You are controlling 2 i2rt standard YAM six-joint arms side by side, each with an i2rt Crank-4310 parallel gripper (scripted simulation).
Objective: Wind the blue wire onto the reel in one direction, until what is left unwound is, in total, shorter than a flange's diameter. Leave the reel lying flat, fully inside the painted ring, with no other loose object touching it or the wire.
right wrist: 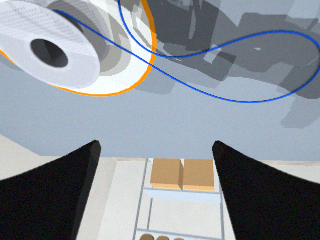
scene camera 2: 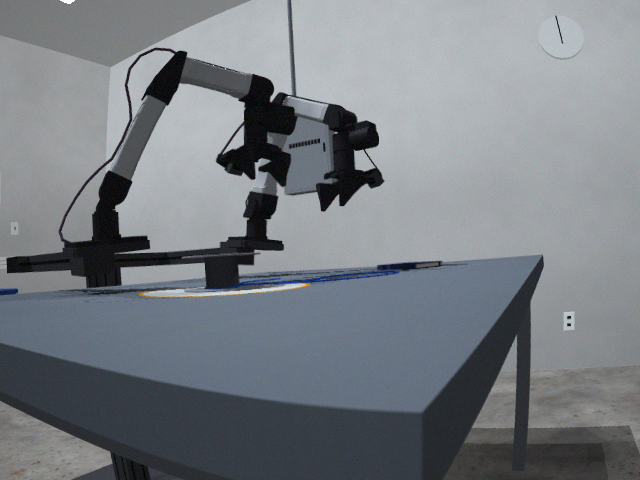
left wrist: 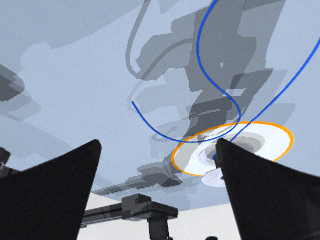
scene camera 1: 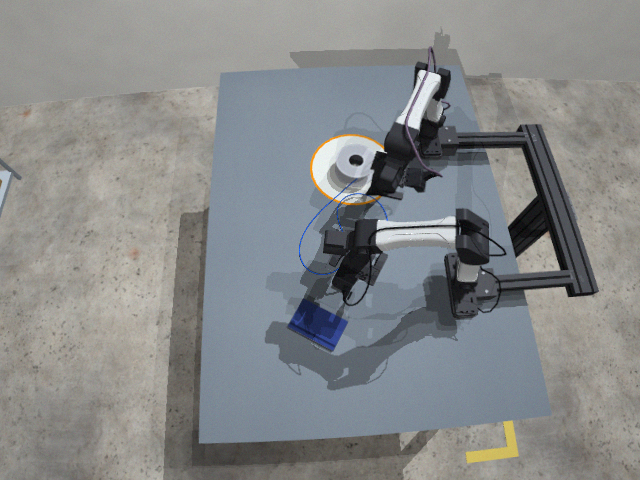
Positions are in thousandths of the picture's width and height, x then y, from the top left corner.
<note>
In view: the left gripper (scene camera 2: 520, 434), the right gripper (scene camera 2: 420, 382), a perforated reel (scene camera 1: 565, 324) and a blue book (scene camera 1: 502, 680).
The perforated reel shows as well in the left wrist view (left wrist: 670, 740). The left gripper also shows in the left wrist view (left wrist: 495, 590). The right gripper is seen too in the right wrist view (right wrist: 489, 598). The right wrist view does not show the blue book: it is out of frame. The left wrist view misses the blue book: it is out of frame.
</note>
